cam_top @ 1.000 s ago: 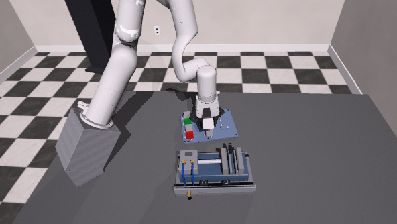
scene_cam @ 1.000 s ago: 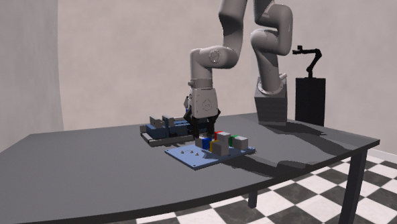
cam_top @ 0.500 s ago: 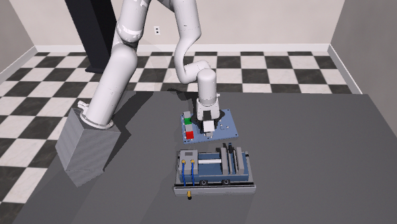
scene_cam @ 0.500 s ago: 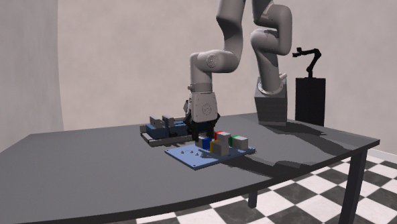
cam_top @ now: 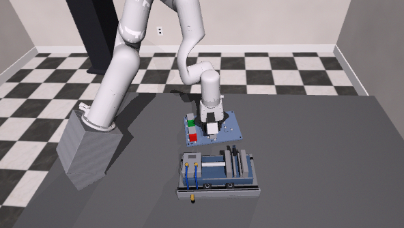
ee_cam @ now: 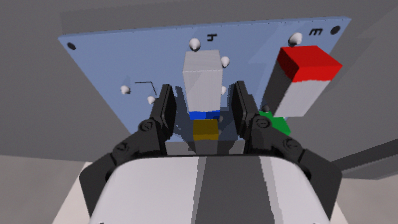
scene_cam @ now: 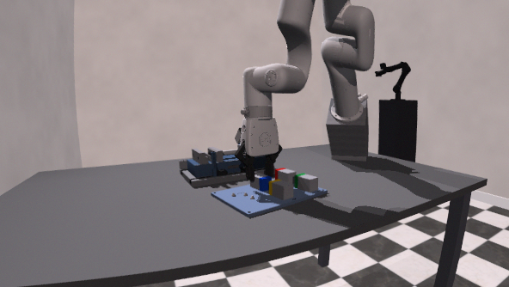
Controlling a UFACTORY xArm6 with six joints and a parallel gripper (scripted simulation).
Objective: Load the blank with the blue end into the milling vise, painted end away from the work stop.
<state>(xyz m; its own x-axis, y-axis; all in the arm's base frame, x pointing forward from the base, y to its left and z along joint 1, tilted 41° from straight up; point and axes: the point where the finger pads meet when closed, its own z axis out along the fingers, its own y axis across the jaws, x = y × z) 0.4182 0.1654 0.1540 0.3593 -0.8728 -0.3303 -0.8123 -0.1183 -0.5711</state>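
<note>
Right now the blue-ended blank is 30 mm below my hand. Also, from my hand: yellow-ended blank: 80 mm to the left, 40 mm behind, 30 mm below; red-ended blank: 80 mm behind, 40 mm to the right, 30 mm below; green-ended blank: 120 mm behind, 50 mm to the left, 30 mm below.
</note>
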